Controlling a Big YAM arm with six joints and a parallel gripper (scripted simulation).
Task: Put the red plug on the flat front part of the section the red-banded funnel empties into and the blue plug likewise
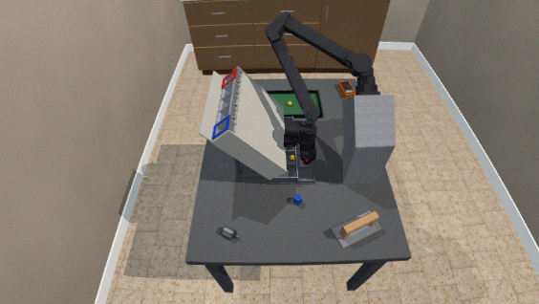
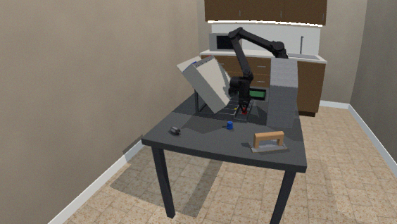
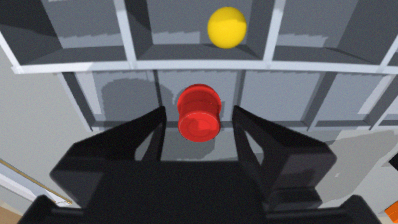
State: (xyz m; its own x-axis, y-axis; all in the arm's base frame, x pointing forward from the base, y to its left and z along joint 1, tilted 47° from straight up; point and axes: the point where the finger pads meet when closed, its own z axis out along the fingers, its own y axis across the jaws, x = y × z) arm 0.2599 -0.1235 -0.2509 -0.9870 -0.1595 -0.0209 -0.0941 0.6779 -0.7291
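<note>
My hand is 1 cm above the red plug. Round my hand: blue plug (21 cm to the left, 3 cm ahead, 2 cm below); then beige cover (20 cm ahead, 17 cm above, 6 cm to the right); then green marble tray (40 cm to the right, 11 cm ahead, 3 cm below).
</note>
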